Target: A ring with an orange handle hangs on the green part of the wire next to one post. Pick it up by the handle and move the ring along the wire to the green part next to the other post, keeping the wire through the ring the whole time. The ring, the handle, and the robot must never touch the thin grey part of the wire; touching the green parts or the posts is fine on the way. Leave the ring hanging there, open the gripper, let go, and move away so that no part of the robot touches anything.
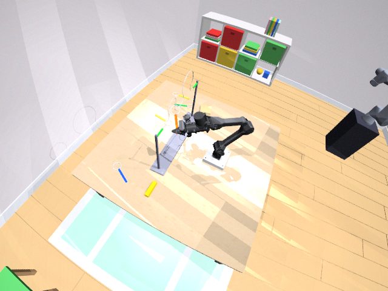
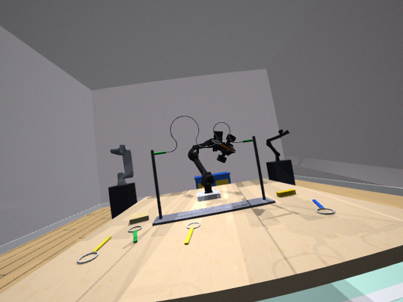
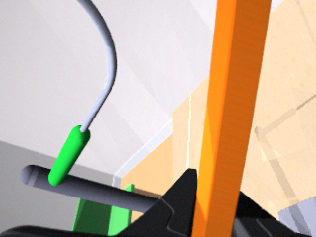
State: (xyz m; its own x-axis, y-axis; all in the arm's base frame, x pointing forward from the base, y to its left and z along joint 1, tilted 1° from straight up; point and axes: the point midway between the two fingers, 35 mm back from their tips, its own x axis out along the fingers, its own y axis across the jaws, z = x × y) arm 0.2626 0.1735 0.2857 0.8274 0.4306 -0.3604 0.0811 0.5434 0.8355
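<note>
Now: gripper tip 80 mm to the left of the orange-handled ring, 50 mm below it and 20 mm short of it. The rest, counted from my gripper tip: blue-handled ring: 310 mm below, 280 mm to the left, 250 mm ahead; yellow block: 300 mm below, 280 mm to the left, 20 mm behind; tan block: 620 mm to the right, 300 mm below, 10 mm ahead.
</note>
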